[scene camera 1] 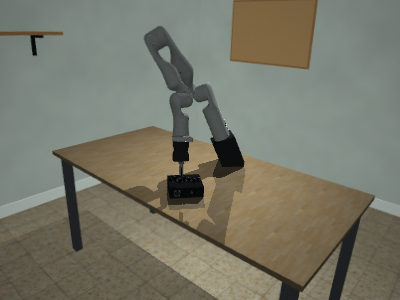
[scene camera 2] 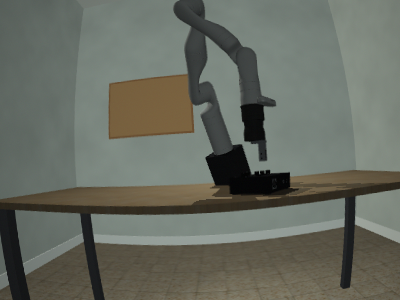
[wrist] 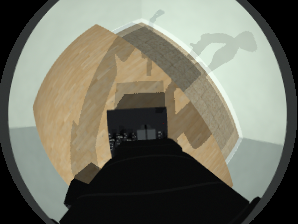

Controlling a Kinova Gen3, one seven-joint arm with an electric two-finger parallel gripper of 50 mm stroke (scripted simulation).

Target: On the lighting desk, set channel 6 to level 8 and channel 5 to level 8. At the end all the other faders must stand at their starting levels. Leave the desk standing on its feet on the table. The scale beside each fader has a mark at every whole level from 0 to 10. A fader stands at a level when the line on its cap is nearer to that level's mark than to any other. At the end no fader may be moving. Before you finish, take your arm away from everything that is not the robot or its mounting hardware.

Labels:
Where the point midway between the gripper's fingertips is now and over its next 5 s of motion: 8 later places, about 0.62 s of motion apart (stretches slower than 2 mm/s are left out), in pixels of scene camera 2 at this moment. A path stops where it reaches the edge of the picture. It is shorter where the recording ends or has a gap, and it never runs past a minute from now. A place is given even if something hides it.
My gripper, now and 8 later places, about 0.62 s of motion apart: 263, 161; 261, 161; 256, 162; 250, 164; 243, 165; 240, 164; 239, 163; 240, 163; 240, 163

